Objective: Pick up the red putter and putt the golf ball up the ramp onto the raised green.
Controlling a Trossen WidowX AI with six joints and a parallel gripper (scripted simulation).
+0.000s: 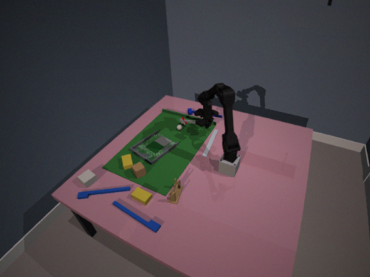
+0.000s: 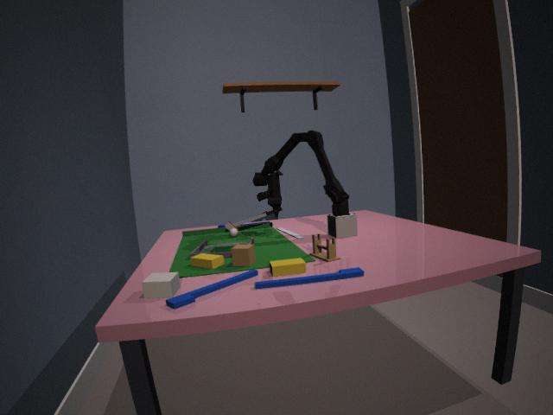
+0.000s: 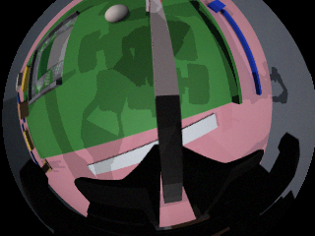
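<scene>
Now: the pale strip 5 cm behind my gripper tip, 4 cm to the left of it and 7 cm below it. The rest, counted from my gripper tip: red putter: 12 cm ahead, 1 cm below; white golf ball: 21 cm ahead, 5 cm to the left, 5 cm below; brown block: 13 cm ahead, 53 cm to the left, 4 cm below.
</scene>
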